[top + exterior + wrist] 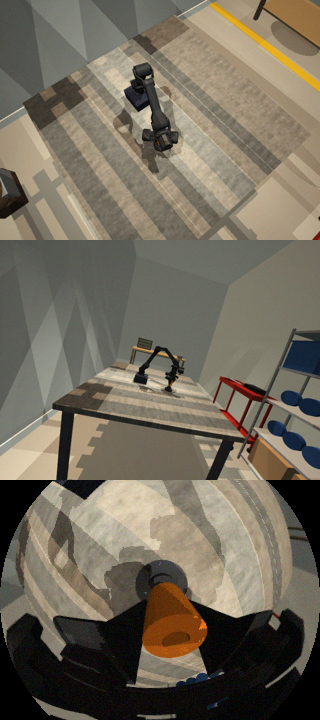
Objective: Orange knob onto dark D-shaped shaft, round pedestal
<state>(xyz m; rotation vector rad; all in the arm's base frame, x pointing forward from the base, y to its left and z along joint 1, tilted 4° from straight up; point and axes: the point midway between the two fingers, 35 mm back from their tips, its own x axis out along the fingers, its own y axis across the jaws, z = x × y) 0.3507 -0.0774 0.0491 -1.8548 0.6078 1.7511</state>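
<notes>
My gripper tip is now 2 cm below the orange knob. Round my gripper tip: round pedestal (4 cm below).
</notes>
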